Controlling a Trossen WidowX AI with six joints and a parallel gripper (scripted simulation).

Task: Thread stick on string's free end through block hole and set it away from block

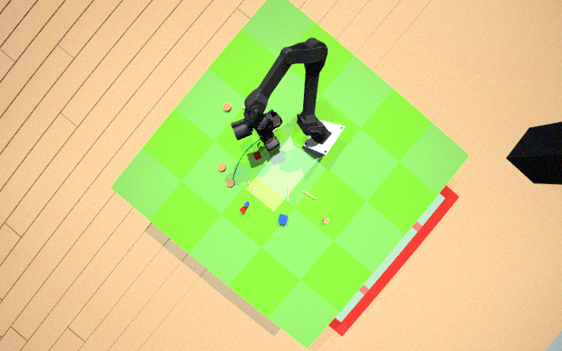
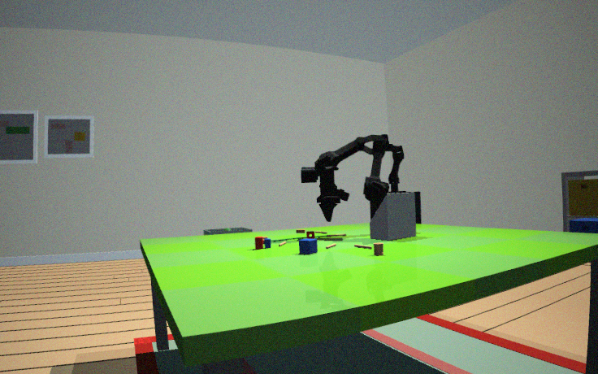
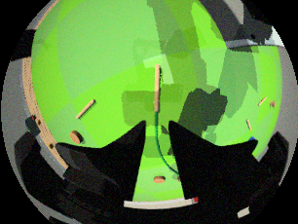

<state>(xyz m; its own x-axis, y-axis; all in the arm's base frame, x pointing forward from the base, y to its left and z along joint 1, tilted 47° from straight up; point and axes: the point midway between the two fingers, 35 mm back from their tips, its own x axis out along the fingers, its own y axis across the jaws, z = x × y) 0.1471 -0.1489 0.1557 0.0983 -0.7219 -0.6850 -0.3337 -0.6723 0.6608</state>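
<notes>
My gripper tip is 10 mm past the thin wooden stick, 10 mm to the right of it and 60 mm above it. Also, from my gripper tip: red cylinder 350 mm ahead, 150 mm to the left, 40 mm below; round wooden button 290 mm ahead, 10 mm to the left, 50 mm below; red block 100 mm ahead, 30 mm to the left, 40 mm below.
</notes>
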